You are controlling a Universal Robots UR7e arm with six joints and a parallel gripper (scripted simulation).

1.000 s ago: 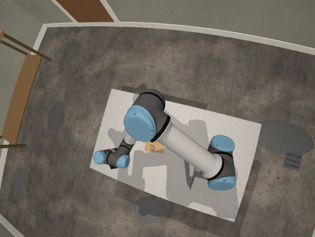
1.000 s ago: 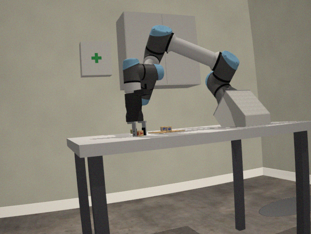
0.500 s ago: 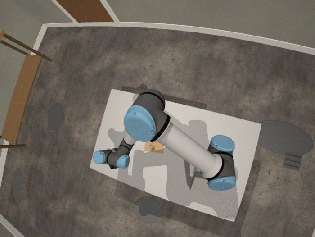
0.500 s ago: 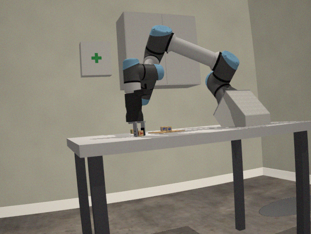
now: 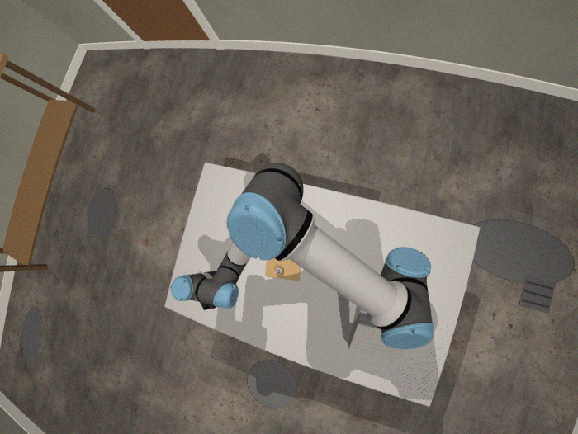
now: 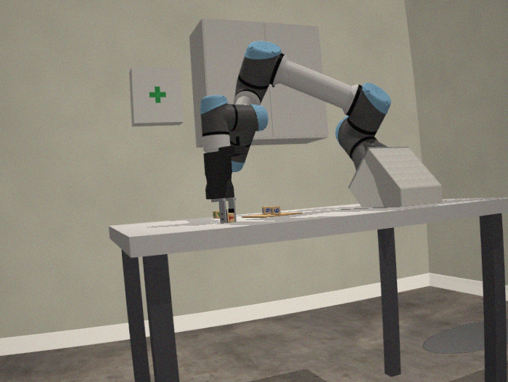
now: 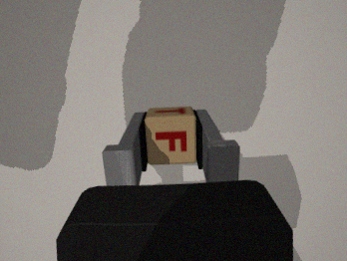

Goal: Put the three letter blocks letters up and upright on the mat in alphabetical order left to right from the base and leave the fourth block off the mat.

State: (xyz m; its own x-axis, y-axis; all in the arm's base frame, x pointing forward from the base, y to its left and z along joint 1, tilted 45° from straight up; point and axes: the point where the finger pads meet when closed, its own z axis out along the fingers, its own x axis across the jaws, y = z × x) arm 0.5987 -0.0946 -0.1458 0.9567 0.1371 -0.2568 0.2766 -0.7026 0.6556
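My gripper is now 22 cm past the tan mat, 12 cm to the left of it and 2 cm above it. The rest, counted from my hand: red-marked block 1 cm below.
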